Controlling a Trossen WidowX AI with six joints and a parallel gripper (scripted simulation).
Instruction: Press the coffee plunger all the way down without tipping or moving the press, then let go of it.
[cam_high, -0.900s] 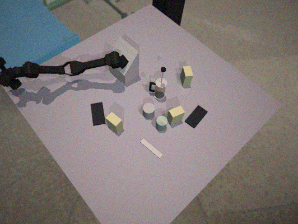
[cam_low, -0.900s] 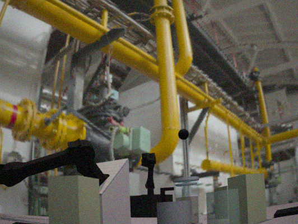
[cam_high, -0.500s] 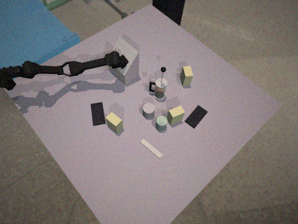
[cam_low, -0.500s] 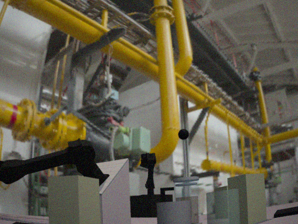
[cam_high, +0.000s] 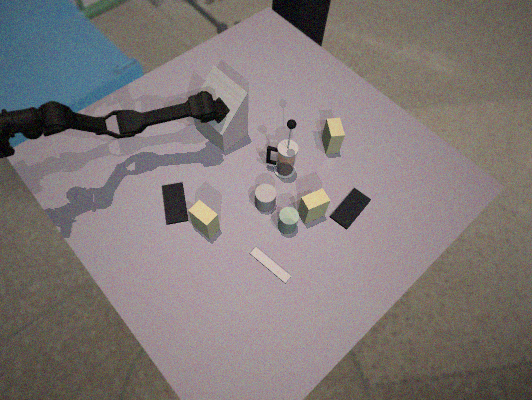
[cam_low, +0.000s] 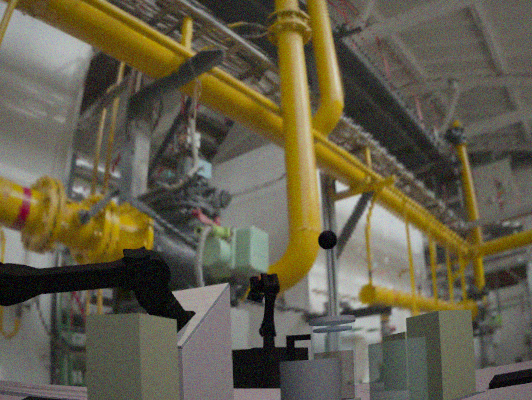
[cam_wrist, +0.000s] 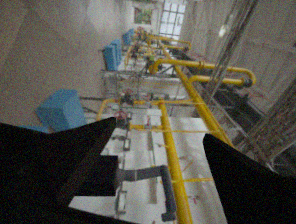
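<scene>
Now: gripper tip 37 cm short of the coffee press, 81 cm to the right of it and 28 cm above it. Round my gripper tip: pale green cylinder (56 cm ahead, 68 cm to the left, 37 cm below); then white strip (64 cm ahead, 55 cm to the left, 41 cm below); then grey cylinder (45 cm ahead, 68 cm to the left, 38 cm below).
</scene>
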